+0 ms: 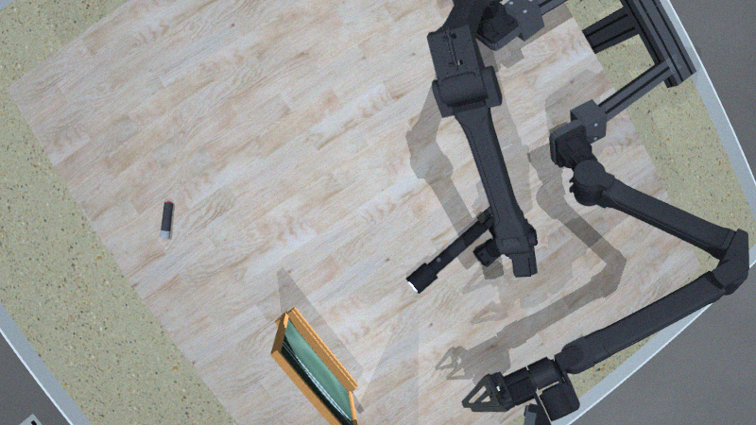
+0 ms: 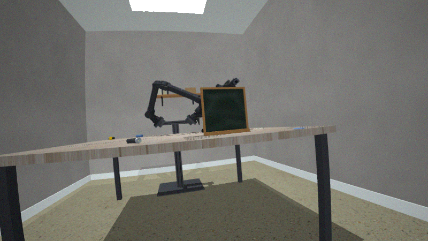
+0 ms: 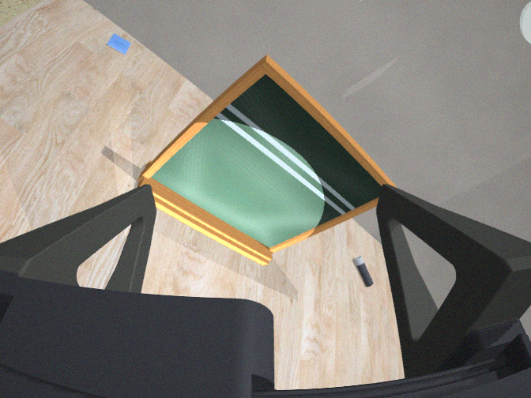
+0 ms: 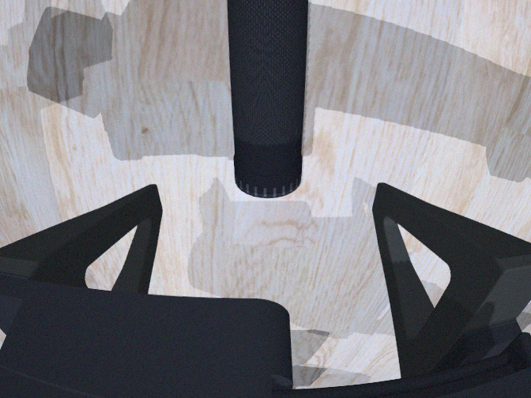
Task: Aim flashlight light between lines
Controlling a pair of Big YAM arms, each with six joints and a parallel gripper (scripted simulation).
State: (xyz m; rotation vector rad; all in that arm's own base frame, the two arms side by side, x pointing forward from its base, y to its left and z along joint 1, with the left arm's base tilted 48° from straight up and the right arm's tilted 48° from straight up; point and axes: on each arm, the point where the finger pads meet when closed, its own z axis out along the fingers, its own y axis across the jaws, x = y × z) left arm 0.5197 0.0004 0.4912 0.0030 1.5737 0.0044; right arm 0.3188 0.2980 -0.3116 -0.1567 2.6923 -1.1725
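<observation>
Now: the black flashlight 140 mm ahead of my right hand, 60 mm below it and 10 mm to the left of it. From my right hand the other things lie so: orange-framed green board 600 mm ahead, 60 mm above, 20 mm to the left.
Now: the orange-framed green board 270 mm ahead of my left hand, 190 mm to the right of it and 210 mm below it. The rest, counted from my left hand: black flashlight (190 mm behind, 200 mm to the right, 340 mm below).
</observation>
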